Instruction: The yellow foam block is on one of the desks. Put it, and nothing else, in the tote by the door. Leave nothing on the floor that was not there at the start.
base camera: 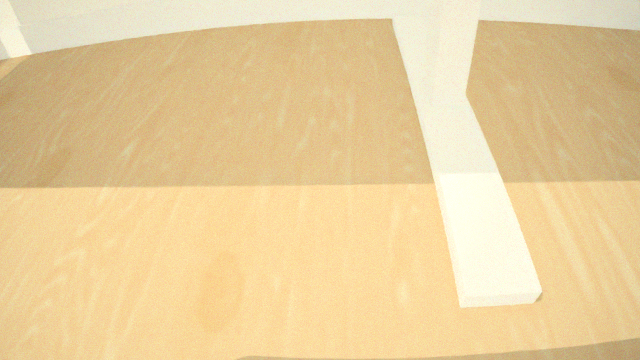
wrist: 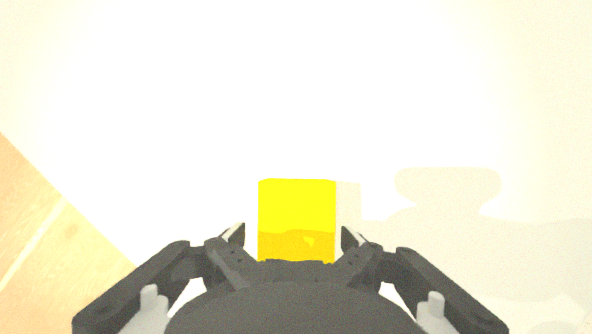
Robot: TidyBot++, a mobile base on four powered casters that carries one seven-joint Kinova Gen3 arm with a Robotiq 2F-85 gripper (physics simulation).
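Frame: origin at the arm's base, x right, y ahead, z up, level; centimetres.
Seen in the pictures: gripper, between the fingertips: (wrist: 293, 234).
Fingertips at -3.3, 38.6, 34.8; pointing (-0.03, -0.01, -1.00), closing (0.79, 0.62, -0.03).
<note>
A point is followed by its place in that frame, as x, y, z.
The yellow foam block (wrist: 297, 206) @[-4.9, 41.1, 36.9] lies on a bright white desk top (wrist: 210, 110) @[-17.9, 42.1, 32.4] in the wrist view. My gripper (wrist: 293, 234) @[-3.3, 38.6, 34.8] is open. Its two fingertips stand to the left and right of the block's near part in the picture, with a gap on each side. The block's near end is hidden behind the gripper's body. How high the fingertips are above the desk top is hard to tell. The gripper's shadow falls on the desk top at the right. The tote does not show in either view.
In the base camera view a white desk leg with a long flat foot (base camera: 487, 240) @[15.1, 33.5, -37.1] stands on the wooden floor (base camera: 200, 225) @[-17.6, 37.9, -39.6], right of centre. A pale wall (base camera: 200, 12) @[-35.7, 101.6, -35.1] runs along the back. In the wrist view the desk's edge runs diagonally at the lower left, with wooden floor beyond.
</note>
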